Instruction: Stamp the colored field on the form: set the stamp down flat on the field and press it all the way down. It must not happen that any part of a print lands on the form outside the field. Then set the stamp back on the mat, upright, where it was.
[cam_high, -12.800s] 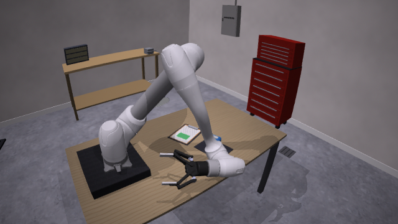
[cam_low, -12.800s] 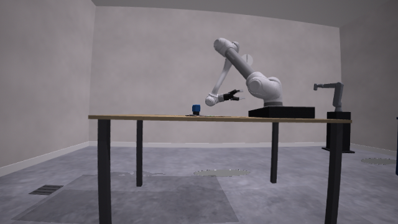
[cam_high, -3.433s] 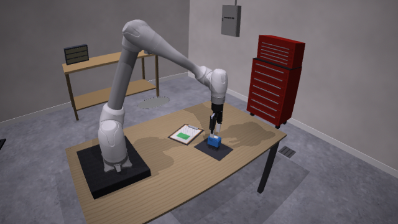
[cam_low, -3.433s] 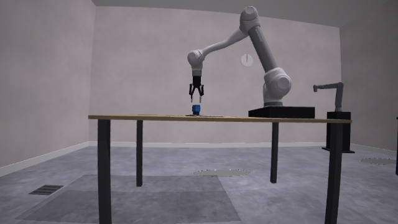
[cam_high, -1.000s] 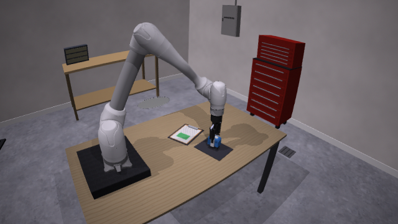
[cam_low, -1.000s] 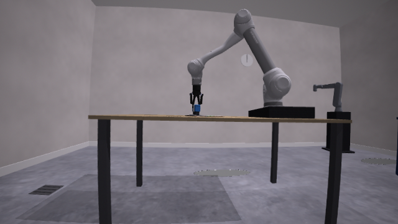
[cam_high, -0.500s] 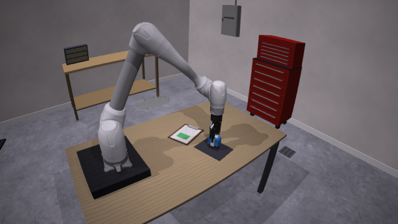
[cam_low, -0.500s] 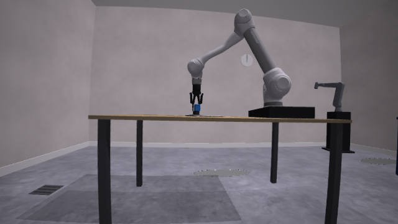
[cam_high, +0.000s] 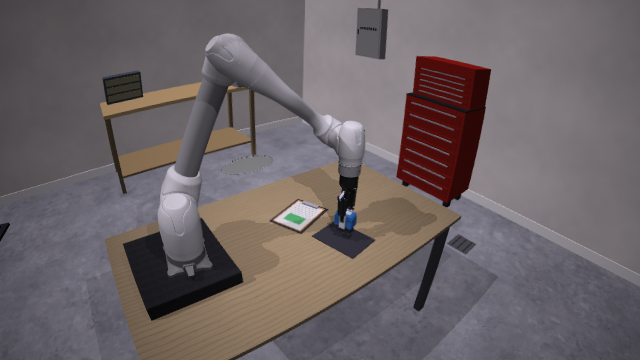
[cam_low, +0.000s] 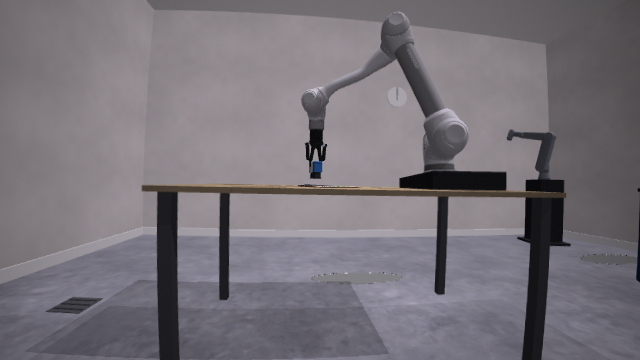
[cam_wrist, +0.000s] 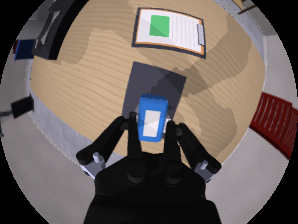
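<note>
The mat lies 11 cm below my hand. Also, from my hand: clipboard (27 cm to the left, 10 cm below, 7 cm behind); stamp (2 cm below).
</note>
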